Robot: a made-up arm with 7 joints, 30 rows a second.
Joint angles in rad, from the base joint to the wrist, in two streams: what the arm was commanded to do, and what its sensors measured. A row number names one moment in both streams.
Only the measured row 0 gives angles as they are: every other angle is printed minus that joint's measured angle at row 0.
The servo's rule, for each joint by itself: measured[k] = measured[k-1] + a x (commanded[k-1-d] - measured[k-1]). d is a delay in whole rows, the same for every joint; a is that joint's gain. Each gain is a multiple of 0.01, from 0.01 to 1. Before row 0 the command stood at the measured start. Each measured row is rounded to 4 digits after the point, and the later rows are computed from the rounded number. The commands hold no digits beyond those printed.
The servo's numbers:
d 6
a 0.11 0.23 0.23 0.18 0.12 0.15 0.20
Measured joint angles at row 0: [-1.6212 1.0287 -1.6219 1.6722 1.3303 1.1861 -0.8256]
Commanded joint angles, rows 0 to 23: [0.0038 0.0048 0.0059 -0.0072 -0.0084 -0.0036 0.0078]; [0.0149 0.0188 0.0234 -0.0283 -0.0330 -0.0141 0.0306]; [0.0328 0.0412 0.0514 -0.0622 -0.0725 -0.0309 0.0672]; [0.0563 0.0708 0.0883 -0.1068 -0.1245 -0.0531 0.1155]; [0.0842 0.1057 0.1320 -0.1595 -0.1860 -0.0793 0.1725]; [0.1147 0.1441 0.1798 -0.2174 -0.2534 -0.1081 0.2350]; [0.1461 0.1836 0.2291 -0.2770 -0.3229 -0.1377 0.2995]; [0.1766 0.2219 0.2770 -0.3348 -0.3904 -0.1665 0.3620]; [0.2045 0.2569 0.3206 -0.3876 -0.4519 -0.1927 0.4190]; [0.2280 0.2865 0.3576 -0.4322 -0.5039 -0.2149 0.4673]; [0.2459 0.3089 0.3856 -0.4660 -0.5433 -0.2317 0.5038]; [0.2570 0.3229 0.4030 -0.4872 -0.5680 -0.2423 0.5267]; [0.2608 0.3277 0.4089 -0.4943 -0.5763 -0.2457 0.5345]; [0.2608 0.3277 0.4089 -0.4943 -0.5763 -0.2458 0.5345]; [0.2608 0.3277 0.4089 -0.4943 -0.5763 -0.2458 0.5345]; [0.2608 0.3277 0.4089 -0.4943 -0.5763 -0.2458 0.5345]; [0.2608 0.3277 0.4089 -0.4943 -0.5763 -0.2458 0.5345]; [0.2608 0.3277 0.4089 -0.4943 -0.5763 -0.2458 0.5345]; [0.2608 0.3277 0.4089 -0.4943 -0.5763 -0.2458 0.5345]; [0.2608 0.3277 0.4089 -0.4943 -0.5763 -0.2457 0.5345]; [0.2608 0.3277 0.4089 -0.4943 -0.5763 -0.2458 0.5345]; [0.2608 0.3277 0.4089 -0.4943 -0.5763 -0.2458 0.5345]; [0.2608 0.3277 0.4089 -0.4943 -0.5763 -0.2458 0.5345]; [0.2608 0.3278 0.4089 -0.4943 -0.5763 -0.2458 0.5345]
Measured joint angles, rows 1 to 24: [0.0000 0.0000 0.0000 0.0000 0.0000 0.0000 0.0000]; [0.0000 0.0000 0.0000 0.0000 0.0000 0.0000 0.0000]; [0.0000 0.0000 0.0000 0.0000 0.0000 0.0000 0.0000]; [0.0000 0.0000 0.0000 0.0000 0.0000 0.0000 0.0000]; [0.0000 0.0000 0.0000 0.0000 0.0000 0.0000 0.0000]; [0.0000 0.0000 0.0000 0.0000 0.0000 0.0000 0.0000]; [0.0004 0.0011 0.0014 -0.0013 -0.0010 -0.0005 0.0016]; [0.0020 0.0052 0.0065 -0.0062 -0.0048 -0.0025 0.0074]; [0.0054 0.0135 0.0168 -0.0163 -0.0129 -0.0068 0.0194]; [0.0110 0.0267 0.0332 -0.0326 -0.0263 -0.0137 0.0386]; [0.0191 0.0449 0.0559 -0.0554 -0.0455 -0.0235 0.0654]; [0.0296 0.0677 0.0844 -0.0846 -0.0704 -0.0362 0.0993]; [0.0424 0.0944 0.1177 -0.1192 -0.1007 -0.0514 0.1393]; [0.0572 0.1237 0.1543 -0.1580 -0.1355 -0.0687 0.1838]; [0.0734 0.1543 0.1925 -0.1993 -0.1735 -0.0873 0.2308]; [0.0904 0.1847 0.2305 -0.2412 -0.2131 -0.1064 0.2781]; [0.1075 0.2133 0.2662 -0.2817 -0.2527 -0.1252 0.3232]; [0.1239 0.2385 0.2977 -0.3187 -0.2905 -0.1428 0.3639]; [0.1390 0.2590 0.3233 -0.3503 -0.3248 -0.1582 0.3980]; [0.1524 0.2748 0.3430 -0.3762 -0.3550 -0.1713 0.4253]; [0.1643 0.2870 0.3582 -0.3975 -0.3816 -0.1825 0.4471]; [0.1749 0.2964 0.3699 -0.4149 -0.4050 -0.1920 0.4646]; [0.1843 0.3036 0.3789 -0.4292 -0.4256 -0.2001 0.4786]; [0.1927 0.3091 0.3858 -0.4409 -0.4437 -0.2070 0.4898]
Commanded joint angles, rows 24 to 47: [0.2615 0.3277 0.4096 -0.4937 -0.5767 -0.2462 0.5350]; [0.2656 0.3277 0.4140 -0.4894 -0.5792 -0.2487 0.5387]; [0.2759 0.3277 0.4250 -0.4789 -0.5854 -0.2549 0.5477]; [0.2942 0.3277 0.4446 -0.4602 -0.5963 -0.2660 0.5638]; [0.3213 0.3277 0.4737 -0.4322 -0.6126 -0.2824 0.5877]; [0.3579 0.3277 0.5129 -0.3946 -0.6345 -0.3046 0.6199]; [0.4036 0.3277 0.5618 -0.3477 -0.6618 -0.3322 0.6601]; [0.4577 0.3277 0.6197 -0.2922 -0.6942 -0.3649 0.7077]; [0.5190 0.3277 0.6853 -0.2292 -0.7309 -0.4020 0.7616]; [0.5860 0.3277 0.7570 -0.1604 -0.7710 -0.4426 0.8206]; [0.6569 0.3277 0.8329 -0.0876 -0.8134 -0.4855 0.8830]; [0.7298 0.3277 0.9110 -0.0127 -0.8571 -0.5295 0.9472]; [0.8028 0.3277 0.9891 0.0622 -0.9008 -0.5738 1.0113]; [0.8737 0.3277 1.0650 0.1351 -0.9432 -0.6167 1.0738]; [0.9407 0.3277 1.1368 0.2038 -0.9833 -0.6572 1.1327]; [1.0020 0.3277 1.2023 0.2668 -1.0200 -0.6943 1.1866]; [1.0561 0.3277 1.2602 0.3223 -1.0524 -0.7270 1.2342]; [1.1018 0.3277 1.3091 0.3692 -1.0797 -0.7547 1.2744]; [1.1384 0.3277 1.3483 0.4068 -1.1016 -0.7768 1.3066]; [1.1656 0.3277 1.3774 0.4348 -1.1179 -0.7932 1.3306]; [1.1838 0.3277 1.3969 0.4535 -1.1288 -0.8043 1.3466]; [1.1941 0.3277 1.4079 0.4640 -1.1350 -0.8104 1.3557]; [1.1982 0.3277 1.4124 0.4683 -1.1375 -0.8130 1.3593]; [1.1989 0.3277 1.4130 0.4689 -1.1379 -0.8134 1.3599]
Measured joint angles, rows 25 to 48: [0.2002 0.3134 0.3911 -0.4505 -0.4596 -0.2128 0.4987]; [0.2069 0.3167 0.3952 -0.4584 -0.4736 -0.2177 0.5059]; [0.2128 0.3192 0.3984 -0.4649 -0.4859 -0.2219 0.5116]; [0.2181 0.3212 0.4008 -0.4702 -0.4967 -0.2255 0.5162]; [0.2228 0.3227 0.4027 -0.4745 -0.5063 -0.2285 0.5199]; [0.2270 0.3239 0.4041 -0.4781 -0.5147 -0.2311 0.5228]; [0.2308 0.3248 0.4054 -0.4809 -0.5221 -0.2334 0.5252]; [0.2346 0.3255 0.4074 -0.4824 -0.5290 -0.2357 0.5279]; [0.2391 0.3260 0.4114 -0.4818 -0.5358 -0.2386 0.5319]; [0.2452 0.3264 0.4190 -0.4779 -0.5431 -0.2427 0.5383]; [0.2536 0.3267 0.4316 -0.4697 -0.5514 -0.2487 0.5482]; [0.2651 0.3269 0.4503 -0.4562 -0.5614 -0.2571 0.5625]; [0.2803 0.3271 0.4759 -0.4367 -0.5734 -0.2684 0.5820]; [0.2998 0.3272 0.5090 -0.4107 -0.5879 -0.2829 0.6071]; [0.3239 0.3273 0.5495 -0.3780 -0.6051 -0.3008 0.6380]; [0.3527 0.3274 0.5972 -0.3388 -0.6250 -0.3221 0.6745]; [0.3862 0.3275 0.6514 -0.2936 -0.6476 -0.3466 0.7162]; [0.4240 0.3275 0.7111 -0.2430 -0.6727 -0.3740 0.7624]; [0.4657 0.3275 0.7750 -0.1881 -0.7001 -0.4040 0.8122]; [0.5106 0.3275 0.8417 -0.1299 -0.7293 -0.4359 0.8645]; [0.5579 0.3275 0.9096 -0.0698 -0.7598 -0.4691 0.9181]; [0.6068 0.3275 0.9769 -0.0092 -0.7910 -0.5029 0.9718]; [0.6562 0.3275 1.0421 0.0505 -0.8224 -0.5365 1.0243]; [0.7052 0.3275 1.1035 0.1079 -0.8533 -0.5692 1.0743]
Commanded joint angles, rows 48 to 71: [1.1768 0.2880 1.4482 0.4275 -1.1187 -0.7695 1.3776]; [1.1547 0.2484 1.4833 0.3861 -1.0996 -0.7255 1.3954]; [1.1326 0.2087 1.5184 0.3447 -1.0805 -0.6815 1.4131]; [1.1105 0.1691 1.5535 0.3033 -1.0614 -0.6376 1.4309]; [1.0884 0.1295 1.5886 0.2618 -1.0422 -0.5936 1.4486]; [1.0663 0.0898 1.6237 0.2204 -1.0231 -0.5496 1.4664]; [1.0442 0.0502 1.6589 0.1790 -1.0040 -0.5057 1.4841]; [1.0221 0.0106 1.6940 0.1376 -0.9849 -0.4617 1.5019]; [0.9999 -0.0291 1.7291 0.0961 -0.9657 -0.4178 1.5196]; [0.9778 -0.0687 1.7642 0.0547 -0.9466 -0.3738 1.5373]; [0.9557 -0.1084 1.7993 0.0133 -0.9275 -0.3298 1.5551]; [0.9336 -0.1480 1.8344 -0.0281 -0.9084 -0.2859 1.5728]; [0.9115 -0.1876 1.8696 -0.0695 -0.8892 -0.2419 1.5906]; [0.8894 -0.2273 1.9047 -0.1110 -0.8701 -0.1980 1.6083]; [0.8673 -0.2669 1.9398 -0.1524 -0.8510 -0.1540 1.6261]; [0.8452 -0.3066 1.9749 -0.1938 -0.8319 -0.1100 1.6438]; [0.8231 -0.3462 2.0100 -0.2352 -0.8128 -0.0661 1.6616]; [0.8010 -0.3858 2.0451 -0.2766 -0.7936 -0.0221 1.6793]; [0.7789 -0.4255 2.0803 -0.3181 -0.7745 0.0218 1.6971]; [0.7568 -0.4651 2.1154 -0.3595 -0.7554 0.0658 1.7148]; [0.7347 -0.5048 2.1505 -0.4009 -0.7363 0.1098 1.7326]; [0.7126 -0.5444 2.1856 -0.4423 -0.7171 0.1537 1.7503]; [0.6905 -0.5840 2.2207 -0.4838 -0.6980 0.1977 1.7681]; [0.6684 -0.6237 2.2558 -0.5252 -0.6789 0.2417 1.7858]
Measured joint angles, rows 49 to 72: [0.7529 0.3275 1.1598 0.1617 -0.8831 -0.6003 1.1208]; [0.7983 0.3275 1.2098 0.2109 -0.9113 -0.6292 1.1628]; [0.8407 0.3275 1.2528 0.2546 -0.9374 -0.6555 1.1996]; [0.8796 0.3275 1.2885 0.2923 -0.9611 -0.6787 1.2308]; [0.9146 0.3275 1.3170 0.3240 -0.9823 -0.6988 1.2565]; [0.9459 0.3275 1.3391 0.3501 -1.0010 -0.7160 1.2772]; [0.9713 0.3184 1.3642 0.3640 -1.0151 -0.7240 1.2973]; [0.9915 0.3023 1.3916 0.3680 -1.0252 -0.7242 1.3169]; [1.0070 0.2808 1.4208 0.3638 -1.0318 -0.7178 1.3361]; [1.0184 0.2551 1.4513 0.3529 -1.0354 -0.7058 1.3551]; [1.0261 0.2262 1.4829 0.3365 -1.0362 -0.6890 1.3738]; [1.0305 0.1948 1.5153 0.3156 -1.0346 -0.6681 1.3923]; [1.0320 0.1615 1.5483 0.2910 -1.0309 -0.6437 1.4107]; [1.0309 0.1268 1.5818 0.2634 -1.0254 -0.6164 1.4289]; [1.0275 0.0909 1.6157 0.2333 -1.0182 -0.5866 1.4470]; [1.0220 0.0542 1.6499 0.2012 -1.0096 -0.5547 1.4651]; [1.0147 0.0168 1.6843 0.1674 -0.9997 -0.5210 1.4831]; [1.0058 -0.0211 1.7188 0.1322 -0.9887 -0.4857 1.5010]; [0.9954 -0.0594 1.7535 0.0959 -0.9768 -0.4491 1.5189]; [0.9837 -0.0980 1.7883 0.0587 -0.9640 -0.4114 1.5368]; [0.9709 -0.1368 1.8231 0.0207 -0.9504 -0.3728 1.5547]; [0.9571 -0.1759 1.8580 -0.0179 -0.9362 -0.3334 1.5725]; [0.9424 -0.2151 1.8930 -0.0570 -0.9214 -0.2933 1.5903]; [0.9268 -0.2544 1.9280 -0.0965 -0.9061 -0.2526 1.6081]
